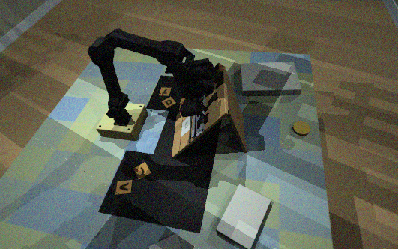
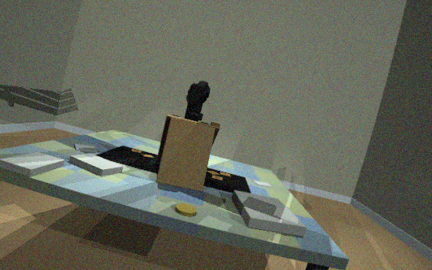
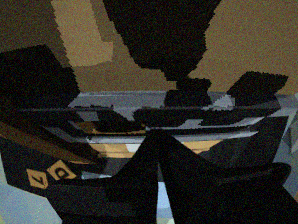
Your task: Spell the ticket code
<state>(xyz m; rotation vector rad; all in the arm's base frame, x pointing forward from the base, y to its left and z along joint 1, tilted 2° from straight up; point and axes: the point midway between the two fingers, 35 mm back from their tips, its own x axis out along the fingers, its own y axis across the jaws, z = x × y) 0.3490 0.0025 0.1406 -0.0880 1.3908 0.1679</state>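
Right now the j tile is 21 cm to the right of my gripper tip, 20 cm behind it and 17 cm below it. The rest, counted from my gripper tip: v tile: 29 cm to the right, 25 cm behind, 17 cm below; then white ticket: 9 cm below, 5 cm behind, 2 cm to the right; then black mat: 17 cm below, 15 cm behind.
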